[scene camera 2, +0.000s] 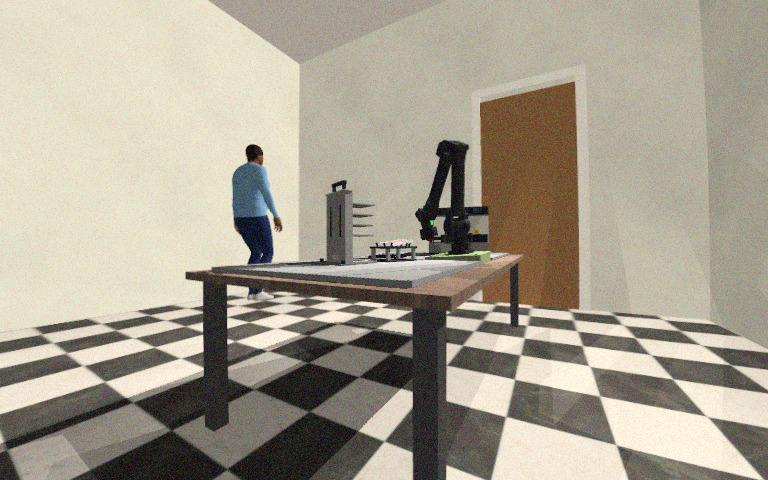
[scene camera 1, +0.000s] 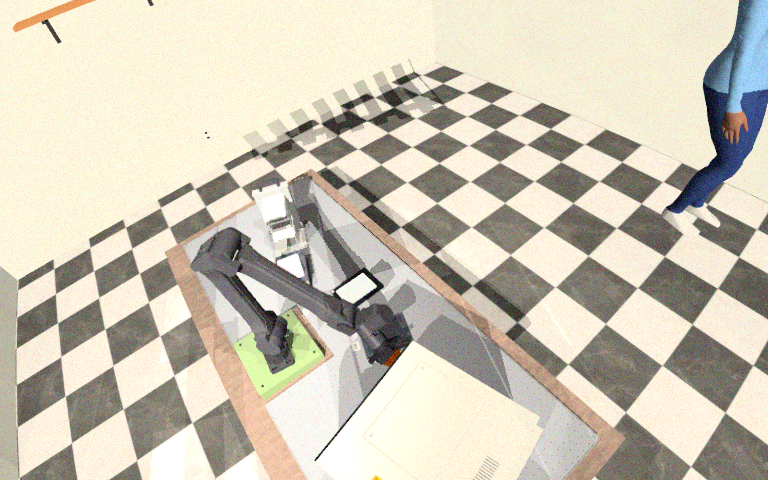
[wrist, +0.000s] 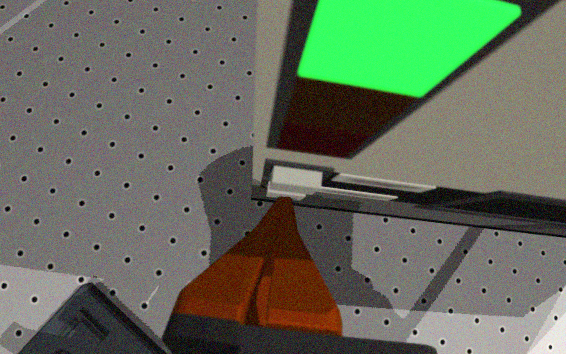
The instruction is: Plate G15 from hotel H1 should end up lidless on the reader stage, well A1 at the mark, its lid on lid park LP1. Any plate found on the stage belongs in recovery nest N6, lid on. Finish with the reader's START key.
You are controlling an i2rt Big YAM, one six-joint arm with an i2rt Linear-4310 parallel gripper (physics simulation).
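Pixels of known places: gripper, fingertip midpoint: (scene camera 2: 431,241) (wrist: 285,205); arm's base at its link origin: (scene camera 2: 461,253) (scene camera 1: 278,355).
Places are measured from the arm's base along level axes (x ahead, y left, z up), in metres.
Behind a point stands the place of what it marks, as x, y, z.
Note:
My gripper (wrist: 285,205) {0.323, -0.303, 0.056} (scene camera 1: 393,357) is shut and empty. Its orange fingertips point at the front of the cream reader (wrist: 500,120) {0.300, -0.324, 0.160} (scene camera 1: 453,413) {0.334, -0.532, 0.270}. In the wrist view the tips overlap the lower edge of a small white key (wrist: 297,178) {0.326, -0.307, 0.102} at the reader's front corner; whether they touch it I cannot tell. A large green lit panel (wrist: 395,45) shows above the key. The hotel (scene camera 1: 272,206) (scene camera 2: 339,226) {0.212, 0.579, 0.111} stands at the far end of the table. A white rectangular piece in a black frame (scene camera 1: 357,286) {0.357, 0.105, 0.000} lies between hotel and reader. Labels are unreadable, and the reader stage does not show.
A dark nest with a white plate (scene camera 1: 291,266) {0.176, 0.293, 0.056} stands beside the hotel, near the arm. A low stand (scene camera 2: 393,247) {0.127, 0.369, 0.033} carries a pale plate. The arm's base is on a green board (scene camera 1: 254,370) {-0.092, -0.011, 0.005}. A person (scene camera 1: 736,113) (scene camera 2: 252,198) stands away from the table.

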